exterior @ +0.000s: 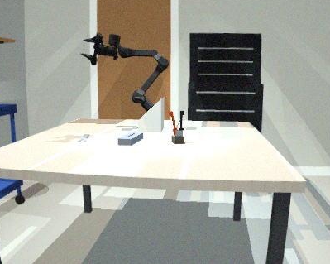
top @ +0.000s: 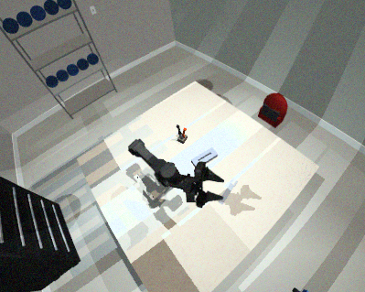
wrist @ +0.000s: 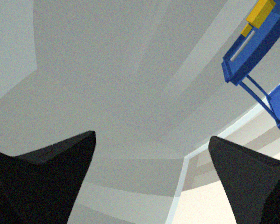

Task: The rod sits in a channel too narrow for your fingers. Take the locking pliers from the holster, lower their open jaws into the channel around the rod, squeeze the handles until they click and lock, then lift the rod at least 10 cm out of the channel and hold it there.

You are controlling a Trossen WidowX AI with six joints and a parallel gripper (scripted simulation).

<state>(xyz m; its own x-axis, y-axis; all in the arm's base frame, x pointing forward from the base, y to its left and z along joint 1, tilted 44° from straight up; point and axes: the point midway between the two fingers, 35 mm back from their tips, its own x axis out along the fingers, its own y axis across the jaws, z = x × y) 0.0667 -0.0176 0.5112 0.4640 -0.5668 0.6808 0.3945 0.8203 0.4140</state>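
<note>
The holster lies 550 mm to the left of my gripper tip, 490 mm below it and 270 mm ahead of it. Round my gripper tip: grey channel block 480 mm below, 320 mm to the left, 250 mm ahead; then flat forked metal piece 500 mm below, 200 mm ahead, 50 mm to the left.
</note>
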